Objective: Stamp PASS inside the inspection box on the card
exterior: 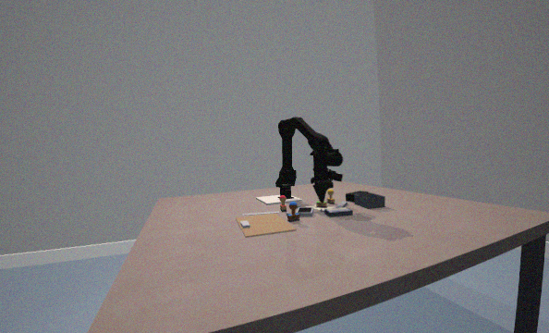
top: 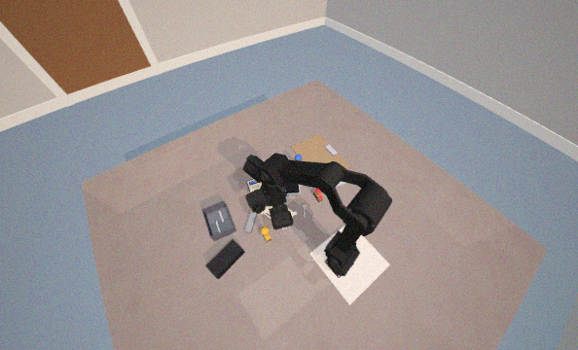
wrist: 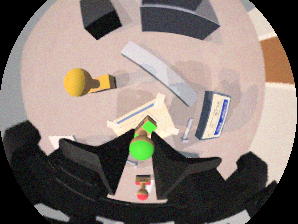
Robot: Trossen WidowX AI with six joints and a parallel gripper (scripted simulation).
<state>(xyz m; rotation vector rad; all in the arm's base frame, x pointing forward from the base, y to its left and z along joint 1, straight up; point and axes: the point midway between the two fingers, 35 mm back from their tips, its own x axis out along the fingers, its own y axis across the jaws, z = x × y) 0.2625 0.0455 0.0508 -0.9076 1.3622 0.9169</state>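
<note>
My gripper tip is now right at the green-knobbed stamp. Round my gripper tip: yellow-knobbed stamp (8 cm to the left, 4 cm behind); grey bar (7 cm to the left, 4 cm ahead, 2 cm below); cream card (3 cm below, 1 cm to the right).
</note>
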